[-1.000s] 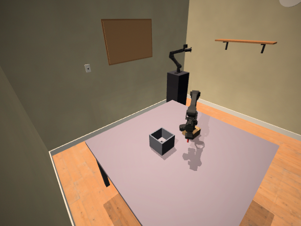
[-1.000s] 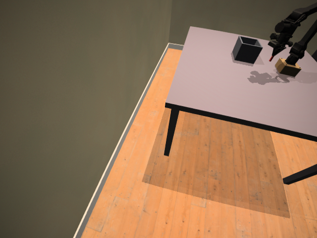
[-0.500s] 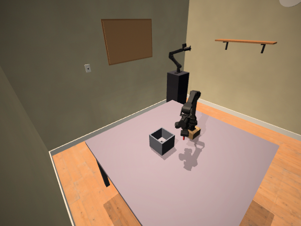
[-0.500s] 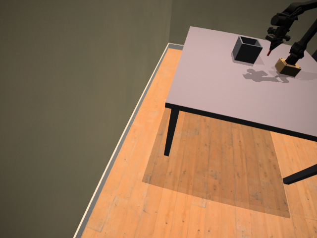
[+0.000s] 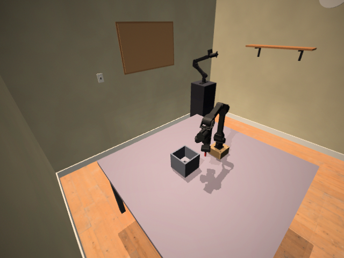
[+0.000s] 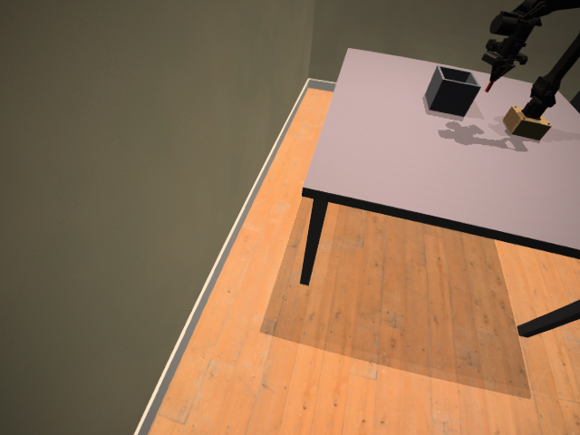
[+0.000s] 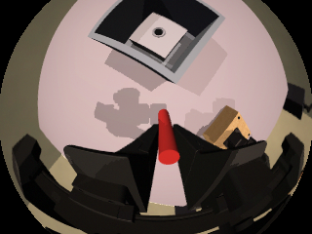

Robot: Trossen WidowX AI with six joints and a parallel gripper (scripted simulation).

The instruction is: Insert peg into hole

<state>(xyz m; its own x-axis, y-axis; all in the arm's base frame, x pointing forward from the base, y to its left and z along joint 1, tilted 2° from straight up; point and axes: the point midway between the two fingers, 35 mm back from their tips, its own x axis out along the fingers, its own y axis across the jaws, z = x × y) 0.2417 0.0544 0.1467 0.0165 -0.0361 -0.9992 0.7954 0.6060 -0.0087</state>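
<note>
My hand is 90 mm short of the pale plate, 120 mm to the left of it and 170 mm above it. Also, from my hand: red peg 40 mm below.
</note>
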